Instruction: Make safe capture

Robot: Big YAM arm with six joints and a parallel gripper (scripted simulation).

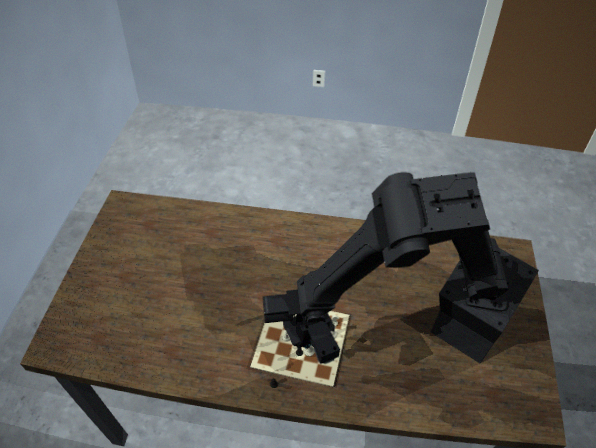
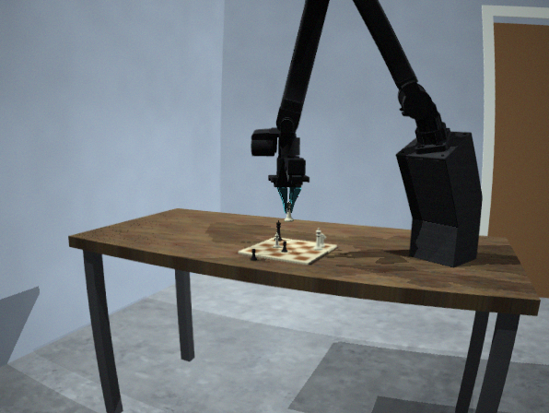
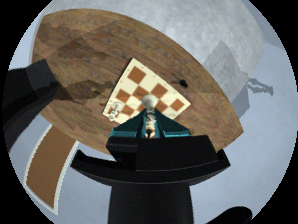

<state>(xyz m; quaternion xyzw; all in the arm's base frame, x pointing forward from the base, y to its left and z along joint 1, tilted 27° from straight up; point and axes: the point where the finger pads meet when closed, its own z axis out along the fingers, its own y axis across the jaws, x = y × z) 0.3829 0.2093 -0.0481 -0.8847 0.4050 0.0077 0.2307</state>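
Right now my hand is 130 mm above the chessboard, 70 mm to the left of it and 40 mm short of it. The rest, counted from my hand: tall black piece 140 mm to the right, 120 mm ahead, 100 mm below; tall white piece 120 mm to the right, 100 mm below, 30 mm behind.
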